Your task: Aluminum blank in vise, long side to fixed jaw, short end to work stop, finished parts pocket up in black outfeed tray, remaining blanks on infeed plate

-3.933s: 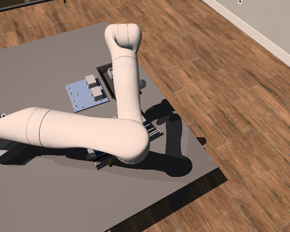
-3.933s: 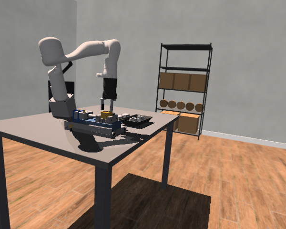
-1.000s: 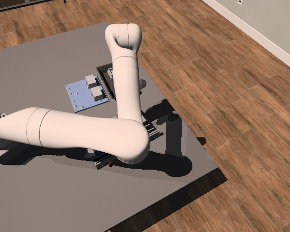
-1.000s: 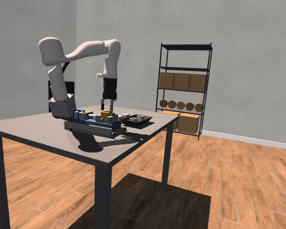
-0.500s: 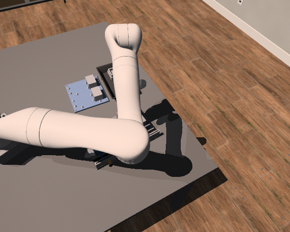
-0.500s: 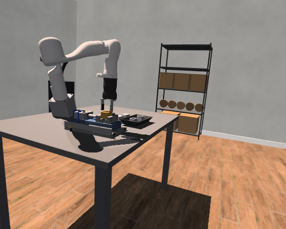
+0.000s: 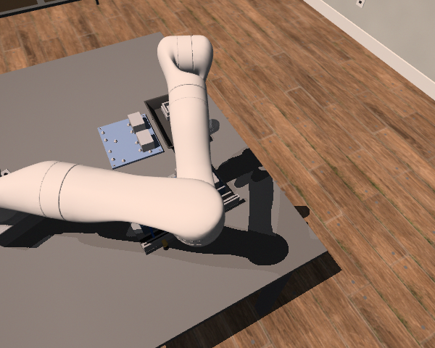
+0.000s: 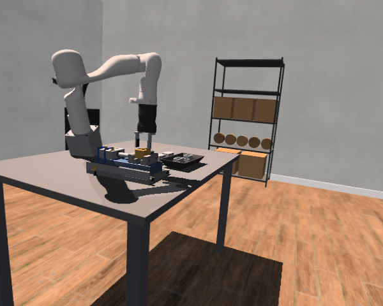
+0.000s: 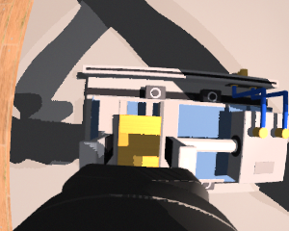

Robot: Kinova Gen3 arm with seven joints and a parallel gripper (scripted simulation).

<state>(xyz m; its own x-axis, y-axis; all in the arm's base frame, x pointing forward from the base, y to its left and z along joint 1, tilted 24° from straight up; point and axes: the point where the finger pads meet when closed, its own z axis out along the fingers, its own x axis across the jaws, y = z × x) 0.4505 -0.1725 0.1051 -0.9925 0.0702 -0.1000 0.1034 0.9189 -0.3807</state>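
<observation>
The yellow brass blank lies 4 cm below my hand. From my hand the other things lie so: vise: 10 cm below, 6 cm behind, 1 cm to the left; fixed jaw: 6 cm below, 4 cm ahead; infeed plate: 31 cm to the left, 13 cm below, 6 cm behind.
</observation>
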